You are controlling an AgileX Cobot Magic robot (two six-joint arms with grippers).
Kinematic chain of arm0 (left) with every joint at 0, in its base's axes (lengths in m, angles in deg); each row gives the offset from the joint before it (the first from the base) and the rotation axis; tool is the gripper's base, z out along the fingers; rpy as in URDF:
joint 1: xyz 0 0 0.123 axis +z
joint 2: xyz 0 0 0 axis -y
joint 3: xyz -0.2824 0 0.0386 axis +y
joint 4: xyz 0.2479 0 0.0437 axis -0.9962 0 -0.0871
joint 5: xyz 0 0 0 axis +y
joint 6: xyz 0.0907 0 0.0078 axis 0.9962 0 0.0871
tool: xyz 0 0 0 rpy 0 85 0
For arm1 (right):
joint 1: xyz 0 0 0.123 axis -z
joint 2: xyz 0 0 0 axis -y
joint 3: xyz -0.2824 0 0.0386 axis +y
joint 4: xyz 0.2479 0 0.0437 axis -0.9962 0 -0.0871
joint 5: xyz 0 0 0 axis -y
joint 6: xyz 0.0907 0 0.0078 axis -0.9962 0 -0.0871
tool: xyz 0 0 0 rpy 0 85 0
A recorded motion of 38 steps. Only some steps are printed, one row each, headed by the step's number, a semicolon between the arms.
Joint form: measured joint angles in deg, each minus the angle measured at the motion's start. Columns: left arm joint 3, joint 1, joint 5, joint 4, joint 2, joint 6; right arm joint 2, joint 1, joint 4, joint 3, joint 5, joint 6.
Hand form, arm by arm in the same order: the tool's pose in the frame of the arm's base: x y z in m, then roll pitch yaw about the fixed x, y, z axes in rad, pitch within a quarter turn. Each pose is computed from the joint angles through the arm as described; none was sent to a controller.
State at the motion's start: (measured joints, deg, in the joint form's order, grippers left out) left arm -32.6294 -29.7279 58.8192 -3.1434 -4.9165 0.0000; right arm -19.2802 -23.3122 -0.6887 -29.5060 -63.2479 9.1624
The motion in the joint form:
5: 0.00 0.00 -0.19 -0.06 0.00 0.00; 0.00 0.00 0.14 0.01 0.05 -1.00
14: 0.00 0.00 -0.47 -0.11 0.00 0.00; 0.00 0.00 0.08 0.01 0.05 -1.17
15: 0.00 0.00 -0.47 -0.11 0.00 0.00; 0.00 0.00 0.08 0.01 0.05 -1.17
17: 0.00 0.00 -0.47 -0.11 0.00 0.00; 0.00 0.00 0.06 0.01 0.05 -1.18
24: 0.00 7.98 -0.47 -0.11 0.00 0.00; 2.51 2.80 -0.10 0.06 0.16 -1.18
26: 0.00 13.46 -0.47 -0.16 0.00 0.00; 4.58 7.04 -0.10 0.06 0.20 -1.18
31: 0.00 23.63 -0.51 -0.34 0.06 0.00; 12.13 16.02 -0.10 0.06 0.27 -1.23
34: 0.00 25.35 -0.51 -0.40 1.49 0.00; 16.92 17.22 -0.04 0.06 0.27 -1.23
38: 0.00 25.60 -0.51 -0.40 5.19 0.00; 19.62 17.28 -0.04 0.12 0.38 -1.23
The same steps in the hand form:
5: 0.0046 0.0024 0.2998 3.0341 1.1169 2.5563; 0.0394 0.0178 0.2719 -3.0265 0.7260 -2.5495
14: 0.0048 0.0023 0.3002 3.0314 1.1217 2.5541; 0.0394 0.0179 0.2719 -3.0304 0.7265 -2.5541
15: 0.0048 0.0023 0.3002 3.0314 1.1217 2.5541; 0.0394 0.0179 0.2719 -3.0304 0.7265 -2.5541
17: 0.0048 0.0023 0.3002 3.0314 1.1217 2.5541; 0.0394 0.0179 0.2719 -3.0310 0.7266 -2.5545
24: 0.0045 0.0030 0.3002 3.0314 1.1217 2.6934; 0.0341 0.0140 0.2736 -3.0235 0.7712 -2.5975
26: 0.0042 0.0034 0.3002 3.0297 1.1217 2.7880; 0.0298 0.0099 0.2748 -3.0137 0.8073 -2.6645
31: 0.0034 0.0044 0.3003 3.0233 1.1232 2.9613; 0.0110 0.0025 0.2777 -2.9718 0.9376 -2.7897
34: -0.0012 0.0049 0.3003 3.0167 1.1480 2.9860; -0.0018 0.0008 0.2781 -2.9347 1.0186 -2.7804
38: -0.0126 0.0057 0.2999 3.0021 1.2124 2.9769; -0.0089 0.0001 0.2777 -2.9098 1.0649 -2.7599

